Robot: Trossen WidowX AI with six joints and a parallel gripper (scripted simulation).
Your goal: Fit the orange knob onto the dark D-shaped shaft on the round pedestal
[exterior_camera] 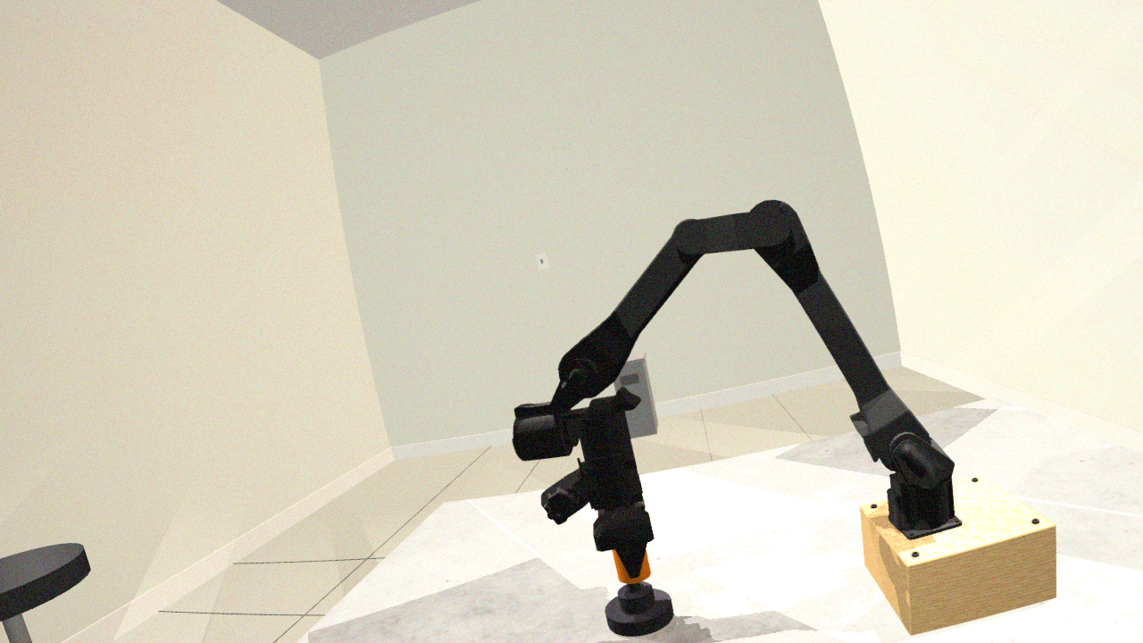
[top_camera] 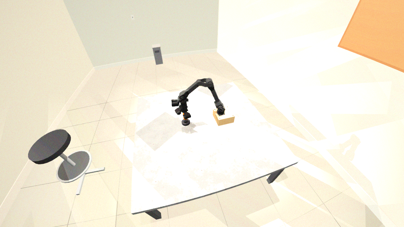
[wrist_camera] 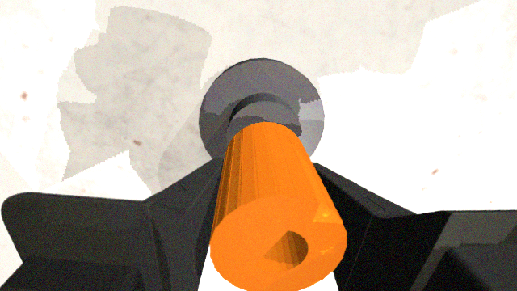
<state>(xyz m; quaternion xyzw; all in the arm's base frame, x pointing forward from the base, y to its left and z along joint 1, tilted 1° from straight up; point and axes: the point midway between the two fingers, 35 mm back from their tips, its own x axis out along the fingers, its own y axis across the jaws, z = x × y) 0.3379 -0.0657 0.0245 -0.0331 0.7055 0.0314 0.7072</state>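
The dark shaft is 40 mm below my gripper tip. The rest, counted from my gripper tip: orange knob: 20 mm above.
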